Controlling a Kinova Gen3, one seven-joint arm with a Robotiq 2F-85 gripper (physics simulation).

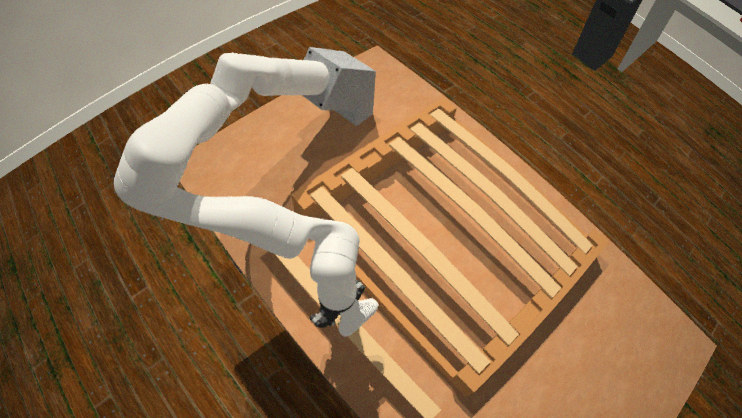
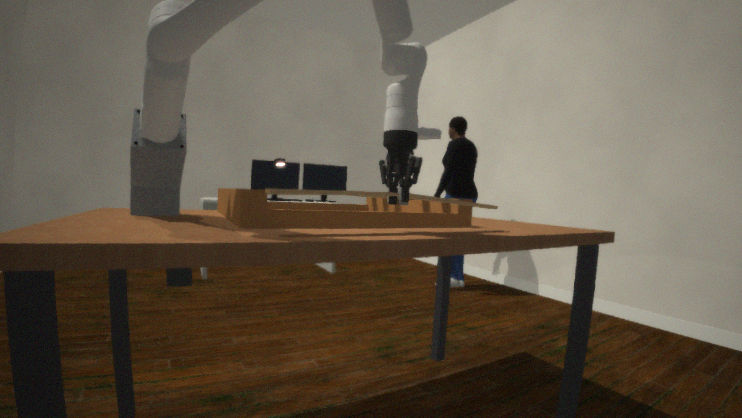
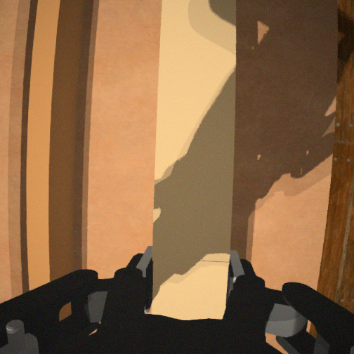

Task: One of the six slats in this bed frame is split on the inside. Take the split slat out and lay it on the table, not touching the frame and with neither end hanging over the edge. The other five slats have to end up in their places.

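My gripper [image 1: 339,317] [image 2: 398,197] [image 3: 191,263] is shut on a slat [image 1: 402,384] [image 2: 482,205] [image 3: 195,100], near its middle. The slat is outside the frame [image 1: 473,379] [image 2: 363,219] [image 3: 39,150], roughly parallel to its long side and apart from it, above the table [image 1: 623,332] [image 2: 311,251] [image 3: 120,150]. Its shadow lies below it. A thin line crosses it by the fingers; any inner split is hidden. Five slats [image 1: 415,292] [image 1: 430,255] [image 1: 467,209] [image 1: 493,197] [image 1: 519,185] lie in the frame, with one empty slot pair between the second and third from the near side.
The table edge runs close beside the held slat, on the side away from the frame, with the wood floor [image 1: 181,337] [image 3: 345,200] beyond. The arm's grey base [image 1: 353,93] [image 2: 155,176] stands behind the frame. A person [image 2: 459,166] stands beyond the table.
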